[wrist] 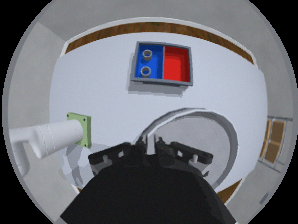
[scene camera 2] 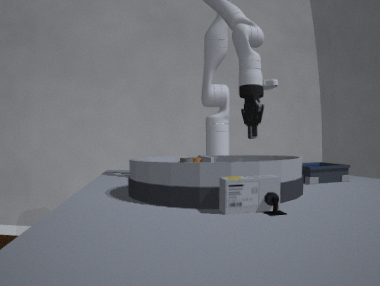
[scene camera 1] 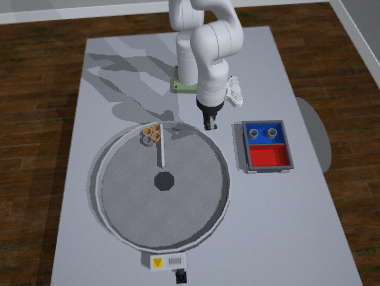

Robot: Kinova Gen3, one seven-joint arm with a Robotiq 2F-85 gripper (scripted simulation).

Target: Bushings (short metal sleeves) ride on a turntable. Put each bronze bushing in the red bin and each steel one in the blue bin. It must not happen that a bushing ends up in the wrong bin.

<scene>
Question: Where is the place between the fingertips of my gripper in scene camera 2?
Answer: At 252, 138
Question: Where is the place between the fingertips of my gripper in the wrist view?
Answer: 150, 139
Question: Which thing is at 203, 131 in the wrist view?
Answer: A turntable.
</scene>
